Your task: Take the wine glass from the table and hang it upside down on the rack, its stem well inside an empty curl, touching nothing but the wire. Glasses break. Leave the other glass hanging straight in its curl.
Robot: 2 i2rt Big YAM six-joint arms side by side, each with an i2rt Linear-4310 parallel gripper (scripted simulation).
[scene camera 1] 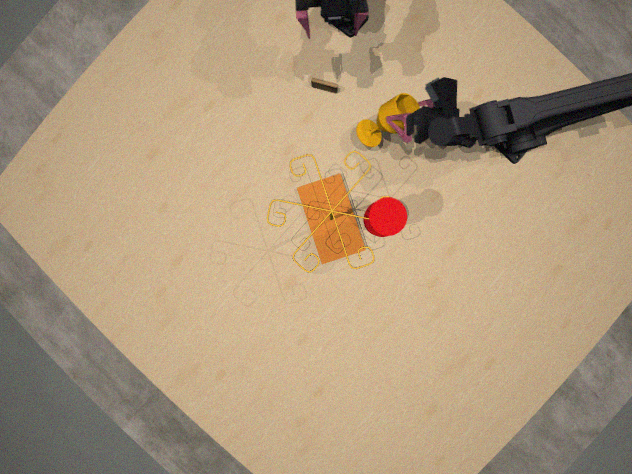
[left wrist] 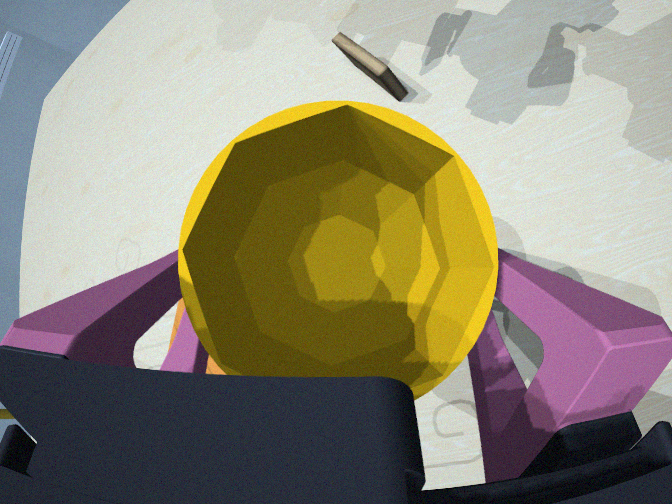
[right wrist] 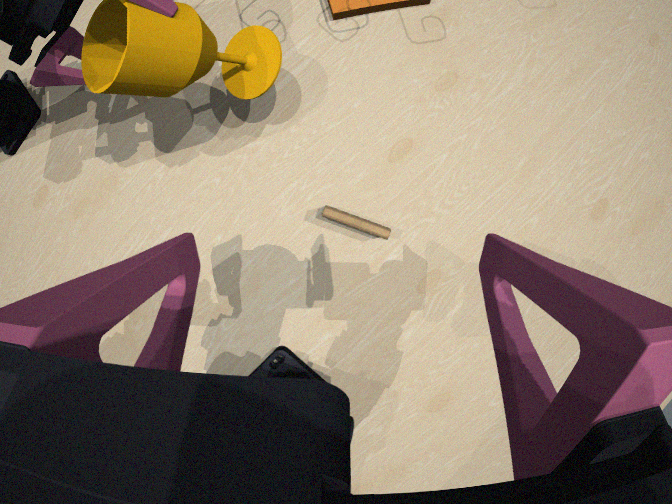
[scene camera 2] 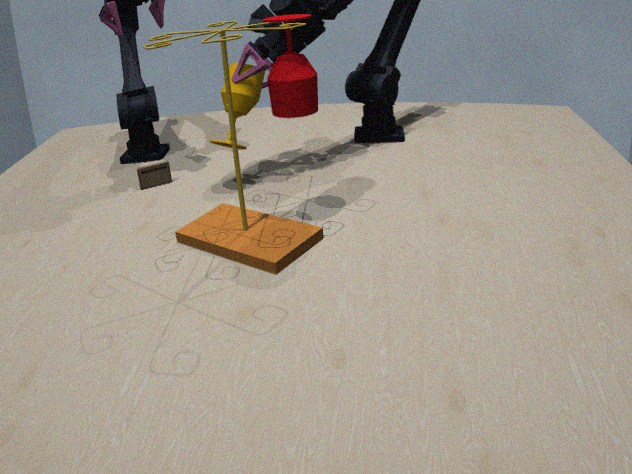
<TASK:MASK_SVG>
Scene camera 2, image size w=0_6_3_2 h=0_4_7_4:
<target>my left gripper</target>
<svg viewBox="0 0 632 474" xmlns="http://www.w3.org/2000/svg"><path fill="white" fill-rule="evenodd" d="M286 37L273 49L262 37L255 40L254 44L251 41L248 42L231 78L233 82L238 83L257 73L266 71L266 69L271 71L276 58L287 51ZM251 56L257 65L239 76L245 62ZM291 30L293 51L300 53L307 46L299 37L295 40L293 37L296 34Z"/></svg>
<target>yellow wine glass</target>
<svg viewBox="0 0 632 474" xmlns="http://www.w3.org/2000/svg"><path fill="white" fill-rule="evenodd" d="M231 132L229 131L226 142L219 140L210 140L210 142L231 148ZM224 82L221 96L225 111L228 112ZM255 66L244 64L239 76ZM232 63L229 66L234 121L236 123L238 117L246 116L259 102L265 71L234 83L231 78L238 63Z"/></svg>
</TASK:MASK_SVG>
